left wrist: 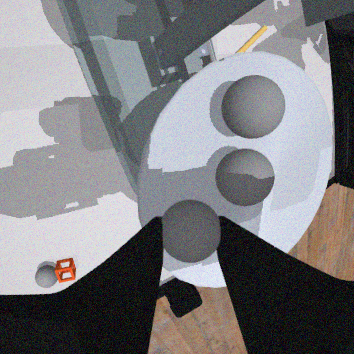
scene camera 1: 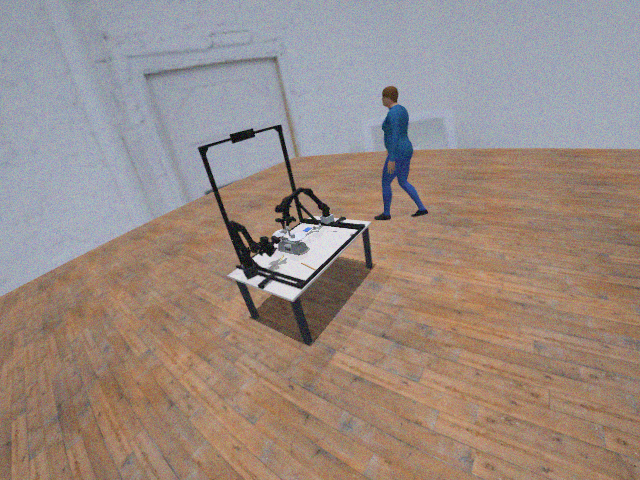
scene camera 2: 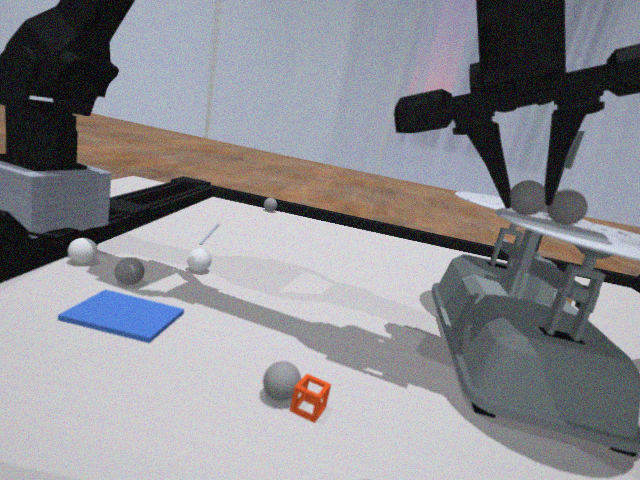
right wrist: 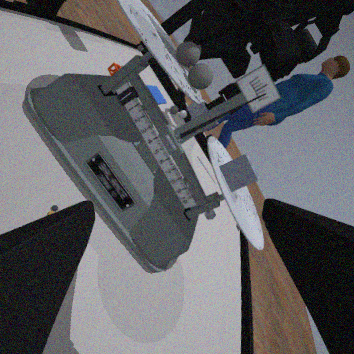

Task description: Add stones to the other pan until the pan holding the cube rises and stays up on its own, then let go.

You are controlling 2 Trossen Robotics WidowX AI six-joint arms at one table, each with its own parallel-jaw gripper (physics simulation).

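Places are measured from the left arm's base along level axes (x right, y ahead, z up), in centimetres.
Pixels of known places: left gripper, fingertip midpoint: (left wrist: pixel 188 224) (scene camera 1: pixel 285 229) (scene camera 2: pixel 528 206) (right wrist: pixel 185 51); right gripper, fingertip midpoint: (scene camera 1: pixel 278 243) (right wrist: pixel 179 208); left arm's base, origin of the base link: (scene camera 1: pixel 326 215) (scene camera 2: pixel 41 163); right arm's base, origin of the base link: (scene camera 1: pixel 248 266).
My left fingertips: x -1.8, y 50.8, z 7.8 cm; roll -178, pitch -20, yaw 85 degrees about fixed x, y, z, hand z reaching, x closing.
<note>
Ahead of a thing's pixels: the offset from my left fingertips to its top centre. "pt": to the spot under its first point.
My left gripper (scene camera 2: pixel 528 200) (scene camera 1: pixel 285 227) is shut on a grey stone @(dx -0.1, dy -0.2, dz +2.0 cm) (left wrist: pixel 191 231), held at the near rim of a white pan @(pt dx -3.7, dy +0.0, dz -1.0 cm) (left wrist: pixel 175 145). Whether the stone touches the pan is unclear. Two more grey stones, one @(dx -5.2, dy +3.3, dz +1.8 cm) (left wrist: pixel 253 106) farther in and one @(dx -2.0, dy +2.9, dz +1.8 cm) (left wrist: pixel 245 177) nearer the held stone, sit on this pan. In the right wrist view, a grey cube @(dx -16.6, dy +3.6, dz +0.8 cm) (right wrist: pixel 239 172) sits on the other pan @(pt dx -22.0, dy +4.3, dz -2.2 cm) (right wrist: pixel 247 220). I cannot tell which pan is higher. The scale's grey-green base @(pt dx +2.9, dy +5.3, dz -11.5 cm) (scene camera 2: pixel 558 372) (right wrist: pixel 65 105) stands below. My right gripper (right wrist: pixel 179 208) (scene camera 1: pixel 266 246) is open and empty, beside the scale.
Loose on the table are a grey stone @(dx +12.4, dy -13.3, dz -13.8 cm) (scene camera 2: pixel 281 380) beside an orange cube frame @(dx +12.4, dy -10.9, dz -14.6 cm) (scene camera 2: pixel 315 408) (left wrist: pixel 66 270), a dark stone @(dx +4.9, dy -34.6, dz -13.8 cm) (scene camera 2: pixel 129 271), two white balls @(dx +4.1, dy -41.7, dz -13.8 cm) (scene camera 2: pixel 82 251) @(dx -3.3, dy -32.1, dz -13.8 cm) (scene camera 2: pixel 199 259) and a small grey ball @(dx -40.5, dy -42.0, dz -13.8 cm) (scene camera 2: pixel 270 204). A blue slab @(dx +10.3, dy -29.7, dz -16.1 cm) (scene camera 2: pixel 121 315) lies near them. A person (scene camera 1: pixel 397 134) stands behind.
</note>
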